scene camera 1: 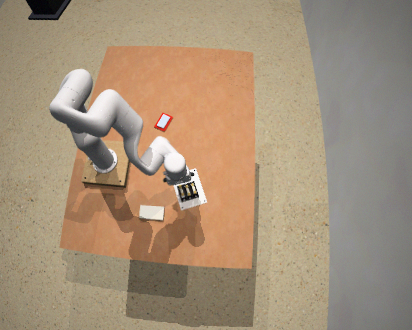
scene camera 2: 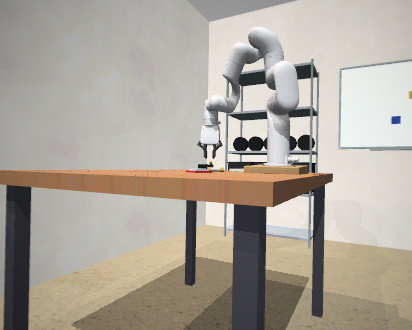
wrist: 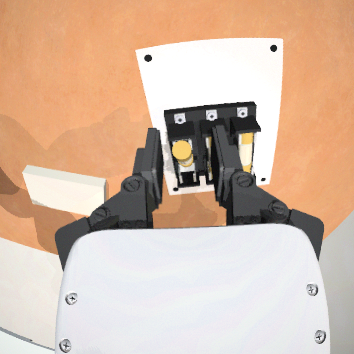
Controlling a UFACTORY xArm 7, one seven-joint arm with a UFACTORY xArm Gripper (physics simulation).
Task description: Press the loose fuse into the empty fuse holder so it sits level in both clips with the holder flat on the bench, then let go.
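Places are measured from the arm's base along level axes (x ahead, y left, z up), in millimetres.
Pixels of known places: gripper, fingertip midpoint: (scene camera 2: pixel 209 158) (wrist: pixel 185 143); arm's base, origin of the base link: (scene camera 1: pixel 105 161) (scene camera 2: pixel 278 165).
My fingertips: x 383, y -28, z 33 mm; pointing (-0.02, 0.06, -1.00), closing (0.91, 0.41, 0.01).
Observation:
For each thing: its top centre in the pictures, then the offset to it from my fingertips. "spot": a spot on its surface instead. Level surfaces: height alone.
- loose fuse, middle of its top: (wrist: pixel 184 172) 12 mm ahead, 32 mm right, 10 mm down
- yellow end, surface spot: (scene camera 2: pixel 210 162) spot: 4 mm ahead, 15 mm right, 20 mm down
- white plate, surface spot: (wrist: pixel 210 75) spot: 12 mm ahead, 33 mm left, 64 mm down
- off-white block, middle of its top: (wrist: pixel 62 196) (scene camera 1: pixel 151 212) 100 mm back, 158 mm right, 51 mm down
- table, its level: 65 mm down
- red-edged flat item, middle of its top: (scene camera 2: pixel 199 168) (scene camera 1: pixel 163 120) 159 mm back, 300 mm left, 52 mm down
The loose fuse (wrist: pixel 182 152) is in the leftmost bay of the black three-bay holder (wrist: pixel 210 107) (scene camera 1: pixel 188 191). Its yellow end cap faces the wrist camera and its body is tipped up steeply, not level; in scene camera 2 a yellow end (scene camera 2: pixel 210 162) sticks up above the black holder. A fuse (wrist: pixel 245 145) lies along the right bay, and part of another shows in the middle bay behind a finger. The holder is on a white plate (wrist: pixel 210 75) (scene camera 1: pixel 201 188). My gripper (wrist: pixel 185 143) (scene camera 2: pixel 210 156) is partly open and empty, above the holder, its fingers apart either side of the loose fuse.
An off-white block (scene camera 1: pixel 151 212) (wrist: pixel 65 190) lies on the table (scene camera 1: pixel 220 125) to the left of the plate. A red-edged flat item (scene camera 1: pixel 163 122) lies farther back. The arm's wooden base (scene camera 1: pixel 120 172) is at the left. A shelf rack (scene camera 2: pixel 310 200) stands behind the table.

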